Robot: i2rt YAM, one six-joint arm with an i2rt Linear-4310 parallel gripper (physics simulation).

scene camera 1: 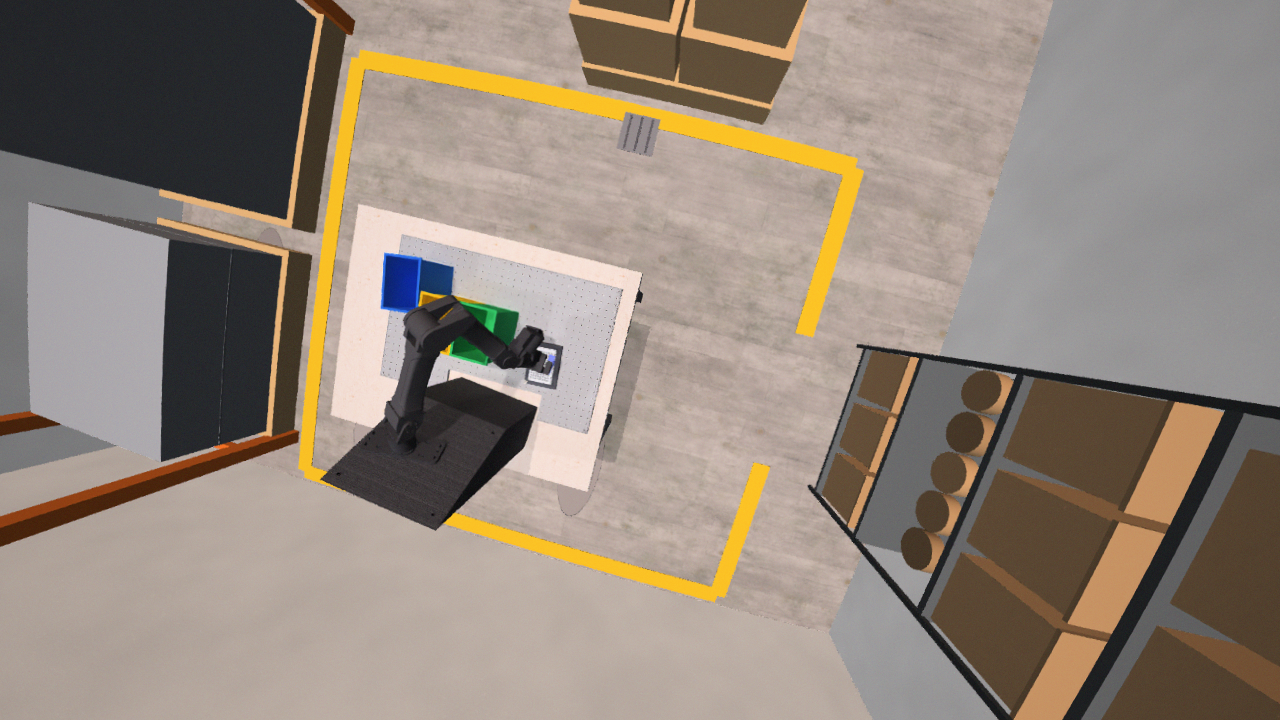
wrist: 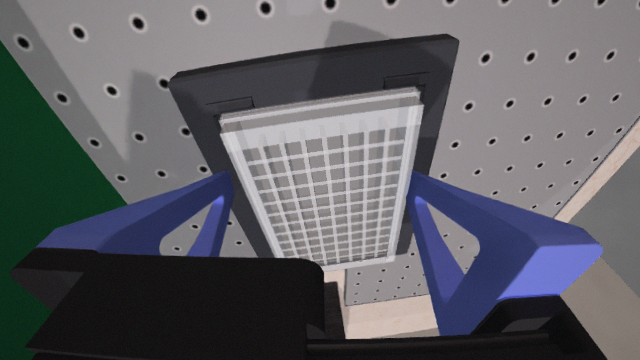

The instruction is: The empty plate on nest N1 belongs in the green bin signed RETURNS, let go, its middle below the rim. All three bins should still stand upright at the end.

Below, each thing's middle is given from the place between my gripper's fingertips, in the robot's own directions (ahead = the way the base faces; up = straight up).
Labels:
My hand is 20 mm past the gridded plate (wrist: 327, 178). The rest, counted from my hand: green bin (scene camera 1: 501, 322): 100 mm ahead, 160 mm to the left, 70 mm above; blue bin (scene camera 1: 404, 277): 270 mm ahead, 400 mm to the left, 70 mm above; dark nest (wrist: 355, 68): 20 mm behind, 10 mm below.

